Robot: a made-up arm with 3 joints. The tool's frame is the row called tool. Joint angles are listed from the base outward. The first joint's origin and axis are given. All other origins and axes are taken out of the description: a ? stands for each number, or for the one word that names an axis. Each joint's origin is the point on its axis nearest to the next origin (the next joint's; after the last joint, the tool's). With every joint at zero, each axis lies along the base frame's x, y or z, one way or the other. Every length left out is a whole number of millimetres.
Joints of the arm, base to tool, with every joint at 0 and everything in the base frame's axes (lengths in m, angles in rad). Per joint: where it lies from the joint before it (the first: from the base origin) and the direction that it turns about. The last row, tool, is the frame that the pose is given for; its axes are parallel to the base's.
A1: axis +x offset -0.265 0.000 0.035
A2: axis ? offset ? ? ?
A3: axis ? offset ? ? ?
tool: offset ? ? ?
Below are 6 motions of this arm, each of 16 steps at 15 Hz.
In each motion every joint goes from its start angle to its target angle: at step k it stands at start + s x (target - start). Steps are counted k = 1, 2, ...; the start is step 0. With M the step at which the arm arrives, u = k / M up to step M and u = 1 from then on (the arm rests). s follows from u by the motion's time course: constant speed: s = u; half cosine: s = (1 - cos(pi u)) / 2; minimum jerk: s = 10 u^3 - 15 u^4 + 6 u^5.
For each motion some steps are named. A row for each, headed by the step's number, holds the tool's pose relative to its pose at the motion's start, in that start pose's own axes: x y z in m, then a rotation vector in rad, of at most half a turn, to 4 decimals.
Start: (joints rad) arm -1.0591 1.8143 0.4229
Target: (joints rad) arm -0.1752 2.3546 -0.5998
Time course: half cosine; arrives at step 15
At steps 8, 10, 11, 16:
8: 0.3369 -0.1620 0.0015 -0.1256 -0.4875 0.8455
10: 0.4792 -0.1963 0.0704 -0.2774 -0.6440 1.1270
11: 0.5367 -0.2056 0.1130 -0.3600 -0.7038 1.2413
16: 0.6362 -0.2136 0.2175 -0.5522 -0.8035 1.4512

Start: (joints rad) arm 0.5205 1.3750 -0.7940
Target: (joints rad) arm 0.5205 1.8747 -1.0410
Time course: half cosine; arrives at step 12
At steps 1, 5, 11, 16:
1: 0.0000 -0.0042 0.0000 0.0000 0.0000 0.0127
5: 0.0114 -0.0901 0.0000 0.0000 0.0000 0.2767
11: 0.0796 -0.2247 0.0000 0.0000 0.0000 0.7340
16: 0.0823 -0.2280 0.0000 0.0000 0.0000 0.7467

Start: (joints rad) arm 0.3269 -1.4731 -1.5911
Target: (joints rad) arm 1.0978 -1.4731 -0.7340
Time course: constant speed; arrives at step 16
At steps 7, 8, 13, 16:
7: 0.0487 0.2447 0.0950 0.3384 0.0236 -0.3714
8: 0.0580 0.2746 0.1174 0.3866 0.0373 -0.4232
13: 0.1114 0.3957 0.2554 0.6220 0.1458 -0.6731
16: 0.1475 0.4421 0.3527 0.7560 0.2426 -0.8132

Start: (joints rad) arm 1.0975 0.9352 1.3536
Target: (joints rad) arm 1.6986 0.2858 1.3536
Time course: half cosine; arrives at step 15
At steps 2, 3, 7, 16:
2: -0.0056 0.0165 0.0039 0.0236 0.0109 -0.0281
3: -0.0120 0.0363 0.0093 0.0517 0.0249 -0.0620
7: -0.0477 0.1638 0.0666 0.2283 0.1443 -0.2890
16: -0.0710 0.3258 0.2149 0.4503 0.4137 -0.6295

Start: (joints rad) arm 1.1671 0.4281 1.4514
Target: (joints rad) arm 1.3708 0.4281 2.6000
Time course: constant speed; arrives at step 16
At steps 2, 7, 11, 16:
2: -0.0030 0.0442 0.0062 0.0117 0.0227 -0.1436
7: 0.0129 0.1461 0.0239 0.0263 0.0861 -0.5022
11: 0.0464 0.2133 0.0369 0.0219 0.1421 -0.7883
16: 0.1066 0.2722 0.0465 -0.0058 0.2152 -1.1444

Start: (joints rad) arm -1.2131 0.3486 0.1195
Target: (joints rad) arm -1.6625 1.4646 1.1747
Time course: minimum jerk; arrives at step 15
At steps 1, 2, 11, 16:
1: 0.0002 -0.0007 0.0001 -0.0012 0.0003 0.0002
2: 0.0012 -0.0048 0.0004 -0.0084 0.0020 0.0012
11: 0.0493 -0.1661 0.0421 -0.3818 0.0999 0.0527
16: 0.0525 -0.1818 0.0490 -0.4344 0.1153 0.0598

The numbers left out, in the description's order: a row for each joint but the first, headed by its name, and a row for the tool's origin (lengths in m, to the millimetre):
A2: axis +z, xyz 0.000 0.083 -0.490
A3: axis -z, xyz -0.030 -0.100 0.000
tool: xyz -0.266 0.034 0.000

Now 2 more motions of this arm.
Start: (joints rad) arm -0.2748 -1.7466 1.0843
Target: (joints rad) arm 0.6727 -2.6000 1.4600
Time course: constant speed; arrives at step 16
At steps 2, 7, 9, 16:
2: -0.0173 -0.0213 0.0209 -0.1153 0.0275 -0.1535
7: -0.0355 -0.0731 0.0688 -0.4191 0.0175 -0.5299
9: -0.0340 -0.0964 0.0869 -0.5432 -0.0190 -0.6747
16: 0.0005 -0.2007 0.1651 -0.9597 -0.3009 -1.1311

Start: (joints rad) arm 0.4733 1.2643 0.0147
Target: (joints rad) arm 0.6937 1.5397 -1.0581
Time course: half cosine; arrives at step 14
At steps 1, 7, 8, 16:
1: 0.0011 -0.0042 -0.0006 0.0009 -0.0026 0.0169
7: 0.1034 -0.1590 -0.0217 -0.0018 -0.1123 0.6734
8: 0.1419 -0.1881 -0.0238 -0.0126 -0.1380 0.8228
16: 0.3068 -0.2552 -0.0137 -0.0822 -0.2233 1.3424

